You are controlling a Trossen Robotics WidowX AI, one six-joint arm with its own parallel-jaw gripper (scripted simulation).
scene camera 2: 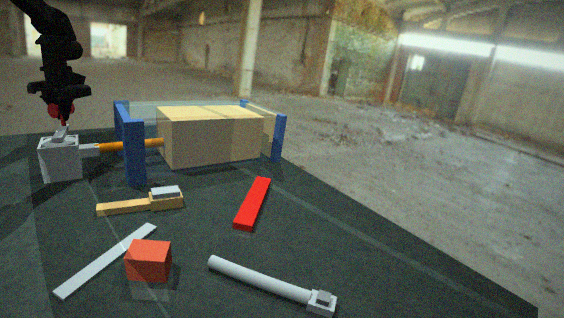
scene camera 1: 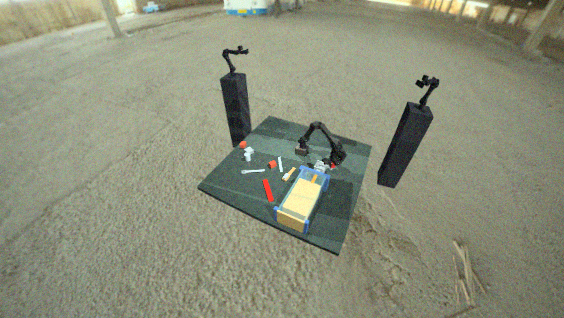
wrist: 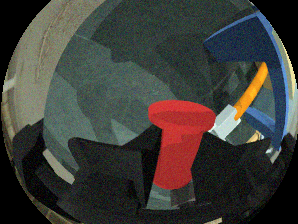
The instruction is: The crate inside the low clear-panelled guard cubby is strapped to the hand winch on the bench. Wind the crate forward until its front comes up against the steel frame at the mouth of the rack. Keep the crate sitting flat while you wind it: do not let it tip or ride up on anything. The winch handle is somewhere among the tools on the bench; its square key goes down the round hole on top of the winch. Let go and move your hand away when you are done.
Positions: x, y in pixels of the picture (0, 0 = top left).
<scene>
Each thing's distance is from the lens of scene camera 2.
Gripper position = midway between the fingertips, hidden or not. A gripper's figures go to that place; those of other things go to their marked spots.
my gripper (scene camera 2: 63, 119): 87 cm
red bar (scene camera 2: 245, 220): 54 cm
orange-red cube (scene camera 2: 146, 260): 42 cm
flat strip (scene camera 2: 73, 285): 47 cm
wooden-handled tool (scene camera 2: 160, 198): 59 cm
The marked spots on the wooden-handled tool and the orange-red cube are 20 cm apart.
</scene>
